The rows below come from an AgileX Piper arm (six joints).
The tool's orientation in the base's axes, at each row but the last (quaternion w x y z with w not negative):
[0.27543, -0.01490, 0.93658, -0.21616]
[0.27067, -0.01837, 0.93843, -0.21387]
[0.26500, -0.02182, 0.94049, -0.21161]
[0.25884, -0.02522, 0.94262, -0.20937]
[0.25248, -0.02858, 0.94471, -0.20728]
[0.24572, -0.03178, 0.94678, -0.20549]
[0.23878, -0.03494, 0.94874, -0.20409]
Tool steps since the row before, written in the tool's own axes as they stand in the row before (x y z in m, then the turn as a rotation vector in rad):
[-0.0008, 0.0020, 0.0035, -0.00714, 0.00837, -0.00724]
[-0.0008, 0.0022, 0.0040, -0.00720, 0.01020, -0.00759]
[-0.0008, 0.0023, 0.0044, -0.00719, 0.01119, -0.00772]
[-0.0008, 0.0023, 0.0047, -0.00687, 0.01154, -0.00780]
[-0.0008, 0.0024, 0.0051, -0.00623, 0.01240, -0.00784]
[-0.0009, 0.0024, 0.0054, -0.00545, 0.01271, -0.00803]
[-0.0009, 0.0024, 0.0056, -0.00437, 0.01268, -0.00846]
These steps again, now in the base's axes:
[0.0027, 0.0005, -0.0031, 0.00303, 0.01151, 0.00564]
[0.0029, 0.0006, -0.0036, 0.00305, 0.01331, 0.00519]
[0.0031, 0.0005, -0.0039, 0.00305, 0.01426, 0.00488]
[0.0032, 0.0004, -0.0042, 0.00275, 0.01456, 0.00465]
[0.0033, 0.0004, -0.0046, 0.00222, 0.01526, 0.00403]
[0.0035, 0.0003, -0.0049, 0.00146, 0.01549, 0.00370]
[0.0035, 0.0003, -0.0051, 0.00030, 0.01544, 0.00359]

